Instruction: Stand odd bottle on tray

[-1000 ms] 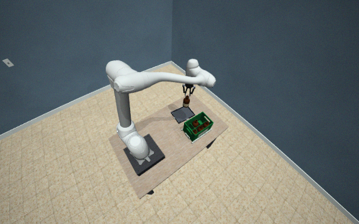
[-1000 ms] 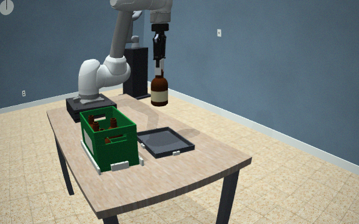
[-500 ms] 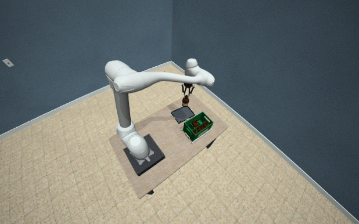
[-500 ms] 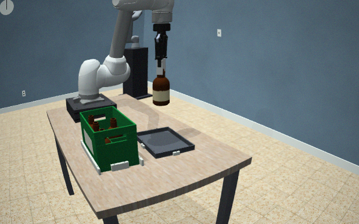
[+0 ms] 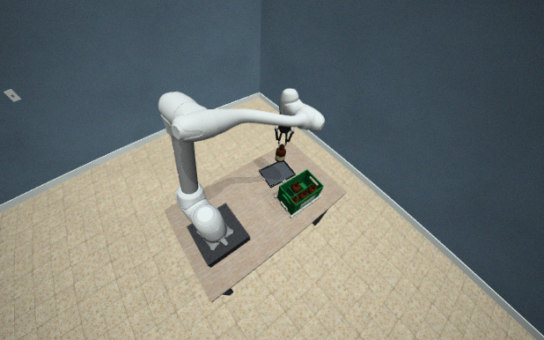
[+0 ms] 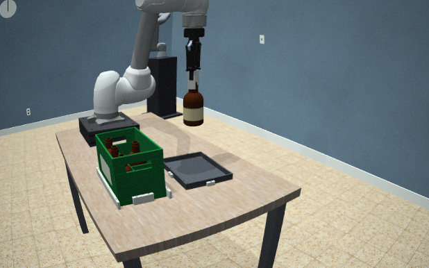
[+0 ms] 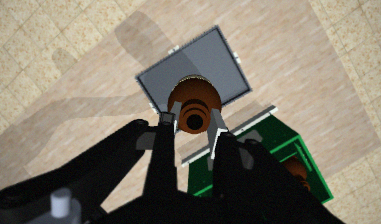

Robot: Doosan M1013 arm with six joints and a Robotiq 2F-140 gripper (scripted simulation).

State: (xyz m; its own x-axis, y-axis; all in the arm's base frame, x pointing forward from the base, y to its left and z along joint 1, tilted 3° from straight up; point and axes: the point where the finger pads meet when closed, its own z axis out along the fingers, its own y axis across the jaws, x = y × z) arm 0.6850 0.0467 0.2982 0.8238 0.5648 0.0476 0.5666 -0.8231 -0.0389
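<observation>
Now: hand 90 mm above the brown bottle. Round my hand: dark tray 350 mm below; green crate 280 mm below, 270 mm to the right, 60 mm behind.
</observation>
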